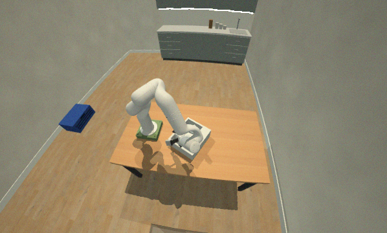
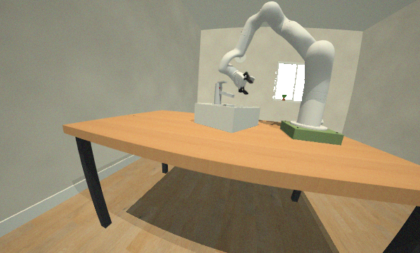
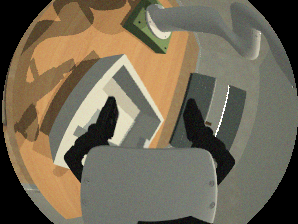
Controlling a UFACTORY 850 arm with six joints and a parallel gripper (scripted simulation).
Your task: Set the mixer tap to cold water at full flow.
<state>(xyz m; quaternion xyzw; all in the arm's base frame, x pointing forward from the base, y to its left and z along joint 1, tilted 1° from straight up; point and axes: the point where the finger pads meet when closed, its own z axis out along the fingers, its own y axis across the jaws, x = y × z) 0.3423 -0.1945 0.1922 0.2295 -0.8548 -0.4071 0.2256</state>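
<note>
Now: hand 180 mm short of the grey lever, 80 mm to the right of it and 20 mm below it. From my hand the other things lie so: white basin (100 mm ahead, 110 mm to the left, 210 mm below).
</note>
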